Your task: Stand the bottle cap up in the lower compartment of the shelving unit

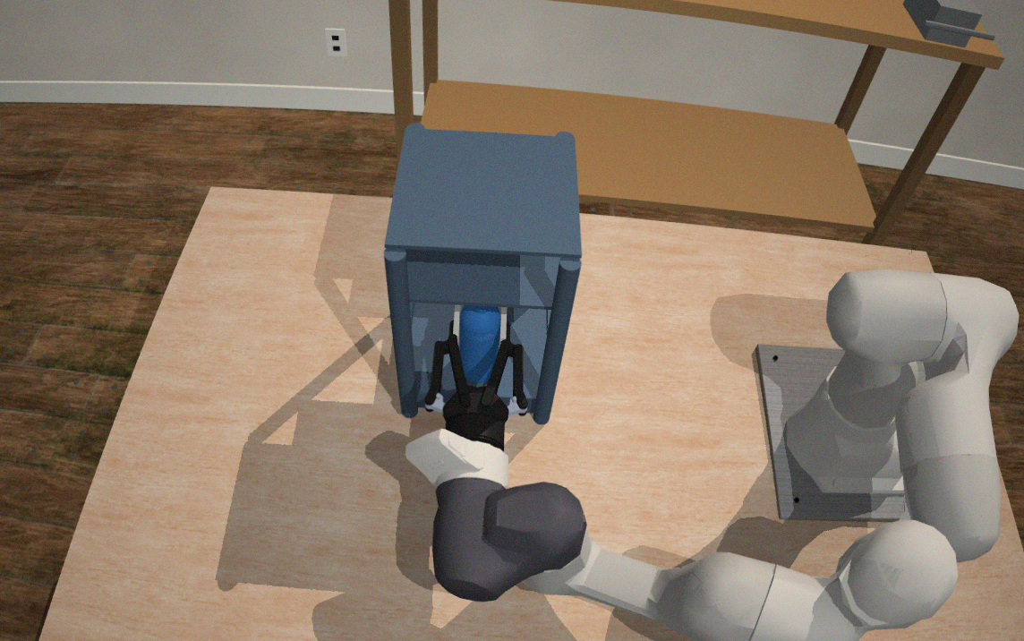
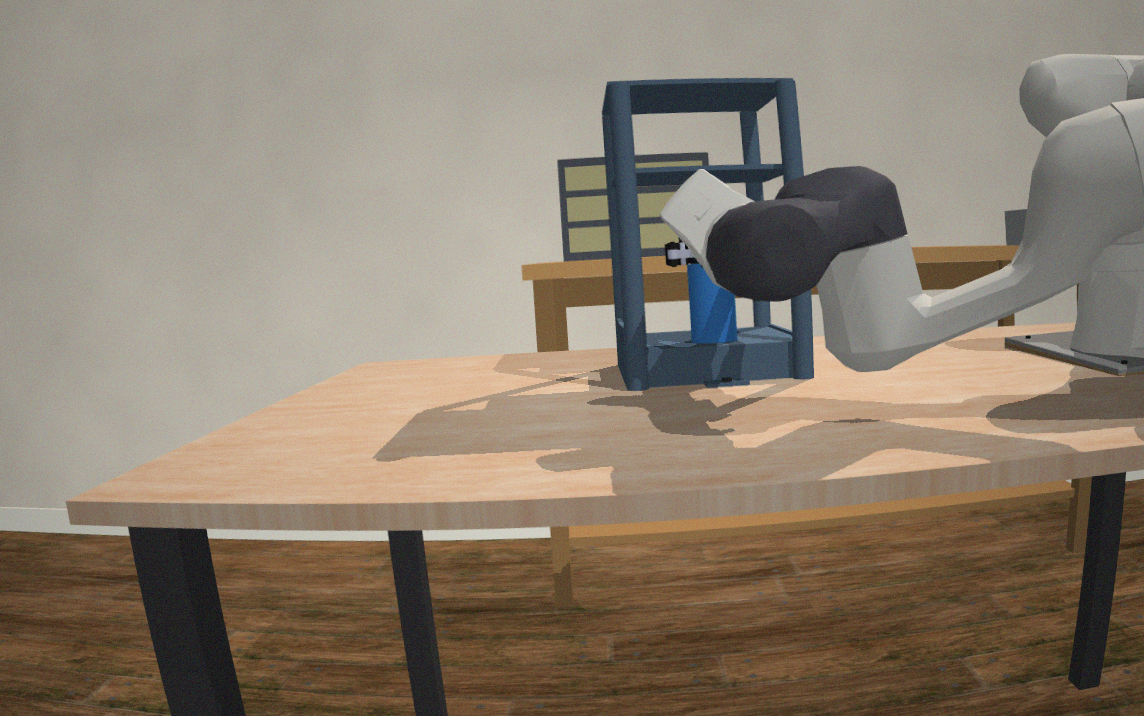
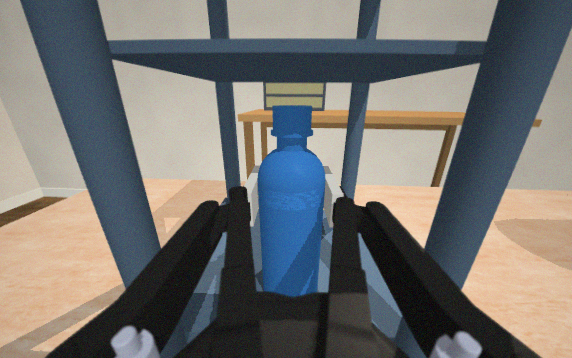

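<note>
My hand is 1 cm below the blue bottle. From my hand the other things lie so: blue shelving unit: 5 cm to the right, 3 cm above, 1 cm ahead.
</note>
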